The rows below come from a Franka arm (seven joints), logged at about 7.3 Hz.
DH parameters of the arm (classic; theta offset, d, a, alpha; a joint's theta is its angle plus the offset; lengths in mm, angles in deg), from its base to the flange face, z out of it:
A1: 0 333 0 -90
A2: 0 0 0 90
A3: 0 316 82.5 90
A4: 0 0 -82.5 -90
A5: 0 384 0 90
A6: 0 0 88 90
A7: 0 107 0 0
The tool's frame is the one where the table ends.
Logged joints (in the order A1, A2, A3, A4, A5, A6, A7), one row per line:
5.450 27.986 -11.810 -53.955 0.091 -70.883 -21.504
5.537 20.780 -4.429 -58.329 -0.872 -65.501 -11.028
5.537 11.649 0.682 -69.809 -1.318 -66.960 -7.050
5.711 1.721 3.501 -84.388 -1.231 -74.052 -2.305
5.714 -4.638 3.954 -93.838 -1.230 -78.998 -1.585
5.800 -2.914 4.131 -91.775 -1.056 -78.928 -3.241
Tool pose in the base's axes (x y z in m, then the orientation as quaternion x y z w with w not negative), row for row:
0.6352 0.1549 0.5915 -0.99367 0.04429 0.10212 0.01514
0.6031 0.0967 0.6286 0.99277 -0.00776 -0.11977 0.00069
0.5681 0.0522 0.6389 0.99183 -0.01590 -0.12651 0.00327
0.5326 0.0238 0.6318 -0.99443 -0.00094 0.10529 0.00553
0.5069 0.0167 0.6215 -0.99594 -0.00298 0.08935 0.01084
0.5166 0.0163 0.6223 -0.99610 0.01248 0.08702 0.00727
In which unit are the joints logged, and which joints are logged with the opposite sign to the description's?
The joints are logged in degrees. Opposite sign: A3, A5, A6, A7.
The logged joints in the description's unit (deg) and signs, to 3 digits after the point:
5.450 27.986 11.810 -53.955 -0.091 70.883 21.504
5.537 20.780 4.429 -58.329 0.872 65.501 11.028
5.537 11.649 -0.682 -69.809 1.318 66.960 7.050
5.711 1.721 -3.501 -84.388 1.231 74.052 2.305
5.714 -4.638 -3.954 -93.838 1.230 78.998 1.585
5.800 -2.914 -4.131 -91.775 1.056 78.928 3.241

